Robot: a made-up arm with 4 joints. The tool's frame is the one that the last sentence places. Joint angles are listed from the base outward.
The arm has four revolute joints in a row. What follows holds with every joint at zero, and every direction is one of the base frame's.
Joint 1 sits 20 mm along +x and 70 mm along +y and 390 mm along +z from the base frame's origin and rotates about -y.
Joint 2 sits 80 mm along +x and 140 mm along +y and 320 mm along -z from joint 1 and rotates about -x.
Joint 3 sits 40 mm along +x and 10 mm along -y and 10 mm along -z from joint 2 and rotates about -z.
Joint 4 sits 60 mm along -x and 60 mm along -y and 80 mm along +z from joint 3 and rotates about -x.
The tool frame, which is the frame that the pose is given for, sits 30 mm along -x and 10 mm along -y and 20 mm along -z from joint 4; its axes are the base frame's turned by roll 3.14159, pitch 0 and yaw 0 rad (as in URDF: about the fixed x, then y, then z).
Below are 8 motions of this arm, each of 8 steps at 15 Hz.
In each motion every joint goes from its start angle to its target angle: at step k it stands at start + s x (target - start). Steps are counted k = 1, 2, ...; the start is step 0. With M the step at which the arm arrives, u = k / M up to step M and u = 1 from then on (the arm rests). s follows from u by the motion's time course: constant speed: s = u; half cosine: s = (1 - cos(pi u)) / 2; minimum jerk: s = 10 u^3 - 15 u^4 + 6 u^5.
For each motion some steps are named. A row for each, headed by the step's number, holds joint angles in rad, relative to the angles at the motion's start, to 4 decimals.
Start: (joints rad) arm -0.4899 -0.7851 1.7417 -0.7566
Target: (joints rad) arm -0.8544 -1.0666 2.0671 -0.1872
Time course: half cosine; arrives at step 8
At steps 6, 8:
6: -0.3111 -0.2403 0.2777 0.4860
8: -0.3645 -0.2815 0.3254 0.5694

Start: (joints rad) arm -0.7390 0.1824 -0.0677 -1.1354
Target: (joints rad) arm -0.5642 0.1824 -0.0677 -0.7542
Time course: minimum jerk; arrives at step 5
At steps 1, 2, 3, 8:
1: 0.0101 0.0000 0.0000 0.0221
2: 0.0555 0.0000 0.0000 0.1210
3: 0.1193 0.0000 0.0000 0.2602
8: 0.1748 0.0000 0.0000 0.3812

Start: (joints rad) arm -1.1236 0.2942 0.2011 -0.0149
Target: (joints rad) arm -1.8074 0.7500 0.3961 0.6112
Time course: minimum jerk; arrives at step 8
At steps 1, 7, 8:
1: -0.0110 0.0073 0.0031 0.0101
7: -0.6728 0.4485 0.1919 0.6160
8: -0.6838 0.4558 0.1950 0.6261

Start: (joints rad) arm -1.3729 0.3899 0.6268 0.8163
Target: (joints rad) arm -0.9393 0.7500 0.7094 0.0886
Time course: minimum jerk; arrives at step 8
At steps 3, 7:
3: 0.1193 0.0991 0.0227 -0.2003
7: 0.4266 0.3543 0.0813 -0.7160

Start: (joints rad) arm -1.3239 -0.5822 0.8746 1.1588
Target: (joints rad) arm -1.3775 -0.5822 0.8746 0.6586
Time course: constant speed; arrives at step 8
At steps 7, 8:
7: -0.0469 0.0000 0.0000 -0.4377
8: -0.0536 0.0000 0.0000 -0.5002

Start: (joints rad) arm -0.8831 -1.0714 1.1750 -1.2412
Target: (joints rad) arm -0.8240 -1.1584 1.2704 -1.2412
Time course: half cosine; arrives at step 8
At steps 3, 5, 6, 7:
3: 0.0182 -0.0269 0.0294 0.0000
5: 0.0409 -0.0601 0.0660 0.0000
6: 0.0504 -0.0743 0.0814 0.0000
7: 0.0569 -0.0837 0.0918 0.0000

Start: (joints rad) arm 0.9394 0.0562 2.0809 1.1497
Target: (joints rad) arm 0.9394 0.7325 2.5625 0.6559
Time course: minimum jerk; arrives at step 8
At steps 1, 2, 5, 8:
1: 0.0000 0.0109 0.0077 -0.0079
2: 0.0000 0.0700 0.0499 -0.0511
5: 0.0000 0.4902 0.3491 -0.3579
8: 0.0000 0.6763 0.4816 -0.4938

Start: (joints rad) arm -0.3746 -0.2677 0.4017 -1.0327
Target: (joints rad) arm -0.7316 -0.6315 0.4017 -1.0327
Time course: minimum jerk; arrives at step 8
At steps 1, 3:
1: -0.0057 -0.0058 0.0000 0.0000
3: -0.0982 -0.1001 0.0000 0.0000

